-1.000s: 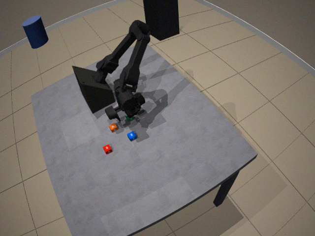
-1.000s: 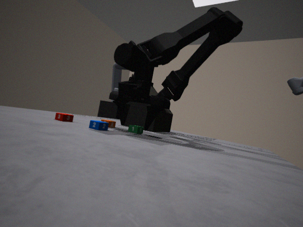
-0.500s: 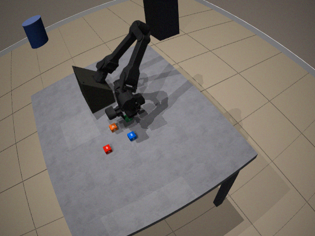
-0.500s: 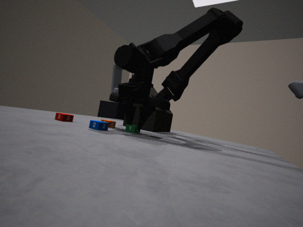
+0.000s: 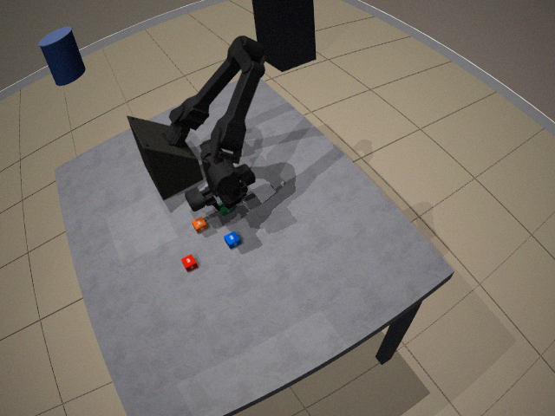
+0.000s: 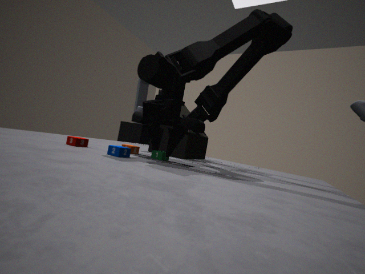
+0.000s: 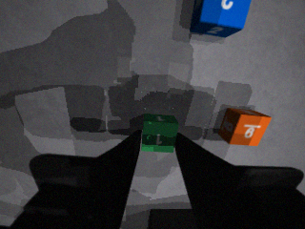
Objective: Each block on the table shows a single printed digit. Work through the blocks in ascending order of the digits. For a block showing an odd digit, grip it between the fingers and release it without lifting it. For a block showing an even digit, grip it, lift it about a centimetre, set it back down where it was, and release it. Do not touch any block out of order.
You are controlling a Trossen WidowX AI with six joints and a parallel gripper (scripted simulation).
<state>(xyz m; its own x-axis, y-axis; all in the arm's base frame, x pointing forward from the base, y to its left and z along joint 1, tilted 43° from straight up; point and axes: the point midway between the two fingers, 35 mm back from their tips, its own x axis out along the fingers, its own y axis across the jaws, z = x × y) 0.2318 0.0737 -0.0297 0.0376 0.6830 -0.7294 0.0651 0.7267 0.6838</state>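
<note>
My gripper tip is now right at the green block. Round my gripper tip: orange block (10 mm ahead, 90 mm to the right); blue block (110 mm ahead, 40 mm to the right); red block (100 mm ahead, 170 mm to the right).
</note>
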